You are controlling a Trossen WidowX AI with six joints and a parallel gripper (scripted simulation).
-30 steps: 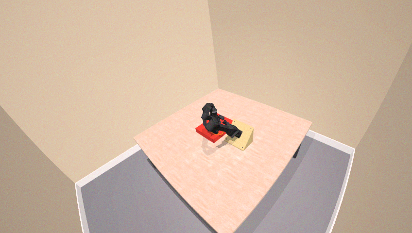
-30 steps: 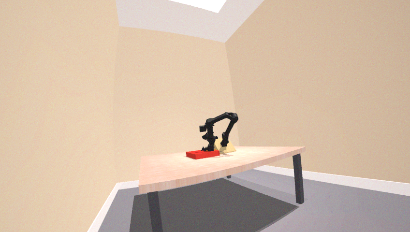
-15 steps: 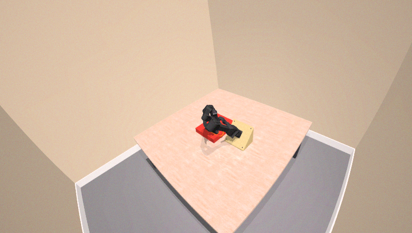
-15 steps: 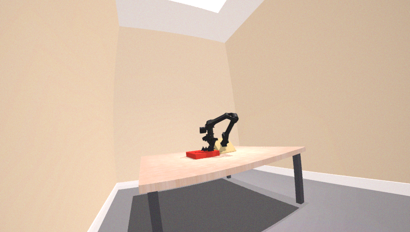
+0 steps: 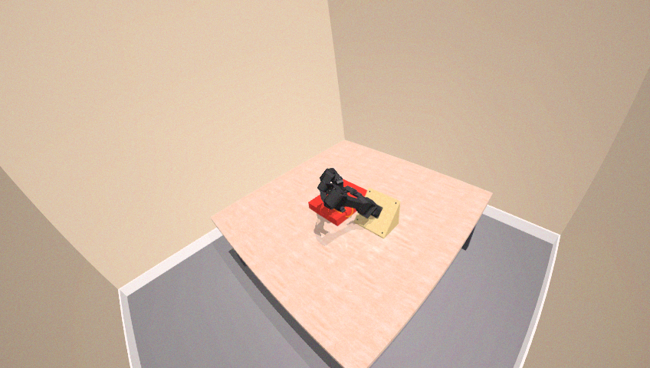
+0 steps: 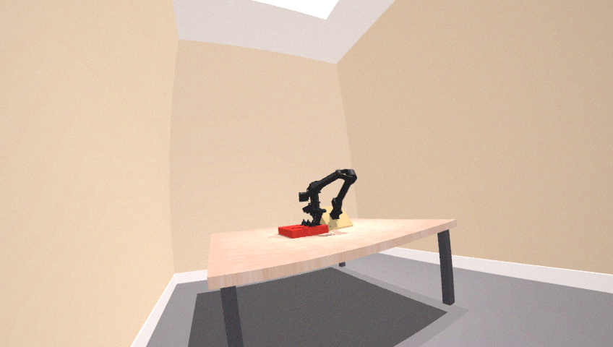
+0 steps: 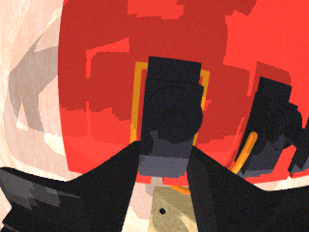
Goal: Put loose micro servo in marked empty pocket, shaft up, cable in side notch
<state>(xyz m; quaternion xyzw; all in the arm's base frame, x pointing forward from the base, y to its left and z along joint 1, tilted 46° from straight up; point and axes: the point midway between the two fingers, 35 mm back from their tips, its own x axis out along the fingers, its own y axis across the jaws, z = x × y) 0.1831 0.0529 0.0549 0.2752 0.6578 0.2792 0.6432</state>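
My gripper tip is now 12 cm short of the red deck, 8 cm to the left of it and 3 cm above it.
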